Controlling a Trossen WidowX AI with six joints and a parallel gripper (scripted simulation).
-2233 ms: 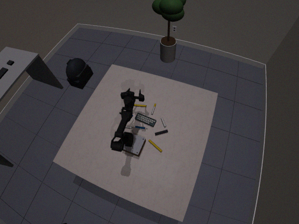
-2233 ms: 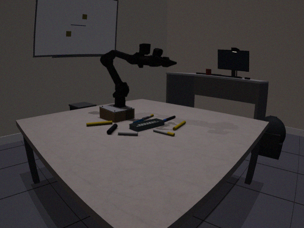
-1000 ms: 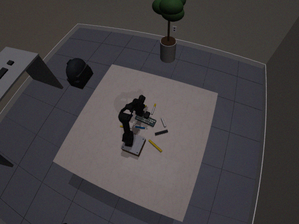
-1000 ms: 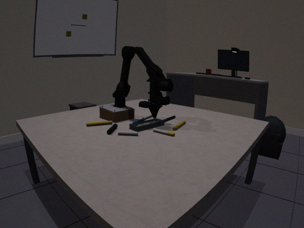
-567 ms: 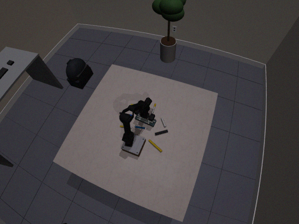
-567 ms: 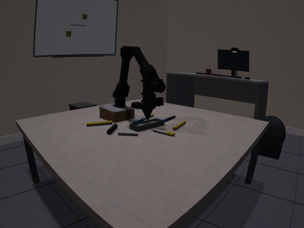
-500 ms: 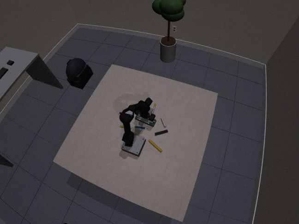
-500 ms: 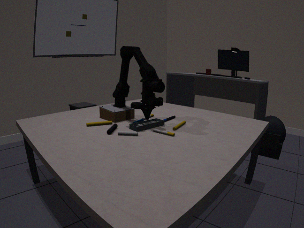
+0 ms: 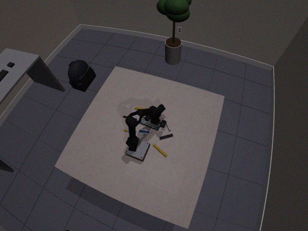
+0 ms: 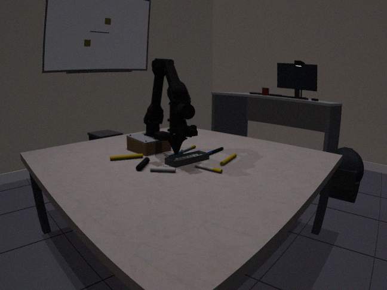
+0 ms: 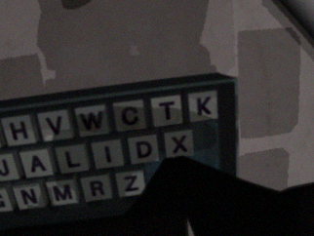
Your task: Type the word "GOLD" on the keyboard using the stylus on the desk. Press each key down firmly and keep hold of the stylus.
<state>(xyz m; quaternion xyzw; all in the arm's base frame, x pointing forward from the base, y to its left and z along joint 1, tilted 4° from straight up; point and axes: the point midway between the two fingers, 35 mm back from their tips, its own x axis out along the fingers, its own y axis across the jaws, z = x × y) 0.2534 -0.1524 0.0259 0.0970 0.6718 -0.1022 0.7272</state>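
Right now my gripper tip is 70 mm past the blue stylus, 70 mm to the right of it and 30 mm above it.
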